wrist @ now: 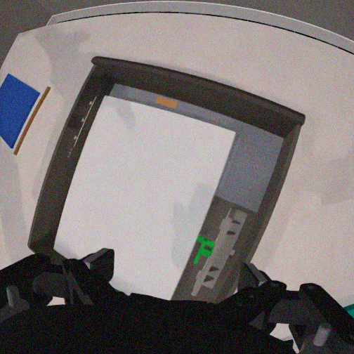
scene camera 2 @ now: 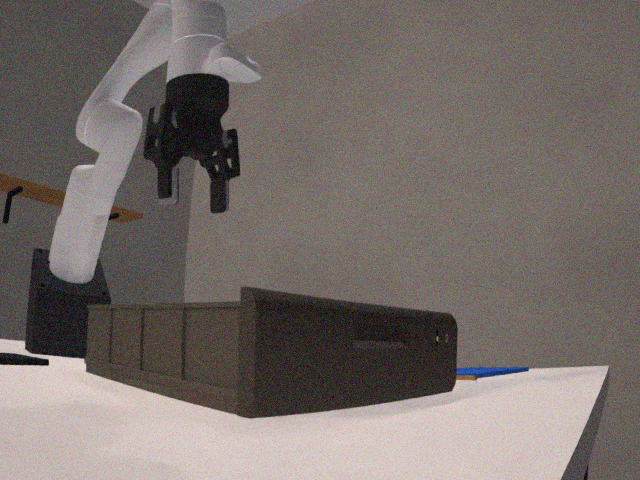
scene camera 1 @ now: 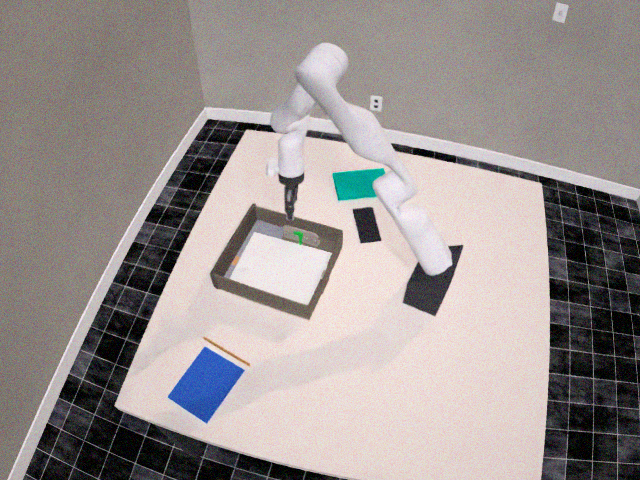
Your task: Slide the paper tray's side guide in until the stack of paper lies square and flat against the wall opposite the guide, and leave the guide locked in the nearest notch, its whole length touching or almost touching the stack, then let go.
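Where they show: gripper, fingertip midpoint: [scene camera 2: 195, 209] [scene camera 1: 292, 209]; arm's base, origin of the base link: [scene camera 2: 71, 270] [scene camera 1: 437, 264].
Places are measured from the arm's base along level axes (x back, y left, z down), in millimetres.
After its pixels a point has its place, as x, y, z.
The dark brown paper tray [scene camera 1: 262, 299] {-524, 17, 128} [scene camera 2: 356, 356] {-614, -229, 116} [wrist: 200, 95] stands on the table. Inside, the white paper stack [scene camera 1: 281, 266] {-466, -102, 123} [wrist: 145, 190] lies close to the wall opposite the guide; whether it lies flat against that wall is unclear. The grey side guide [scene camera 1: 310, 237] {-372, -200, 104} [wrist: 220, 255] stands near the other long wall, with a strip of tray floor between it and the stack. Its green tab [scene camera 1: 298, 236] {-411, -219, 120} [wrist: 205, 247] is on the stack side. My gripper [scene camera 1: 290, 218] {-424, -200, -33} [scene camera 2: 192, 205] {-424, -200, -33} [wrist: 175, 271] is open and empty, above the tray's guide side. Tray walls hide the stack and guide in scene camera 2.
An orange mark [scene camera 1: 236, 260] {-617, -145, 143} [wrist: 166, 102] is at one end of the tray floor. A blue sheet [scene camera 1: 206, 384] {-692, 299, 154} [wrist: 17, 110] and a thin brown stick [scene camera 1: 226, 351] {-634, 185, 155} [wrist: 32, 120] lie beyond the tray. A black rectangle [scene camera 1: 367, 225] {-176, -285, 154} and a teal sheet [scene camera 1: 356, 184] {-199, -475, 144} lie nearer the arm base.
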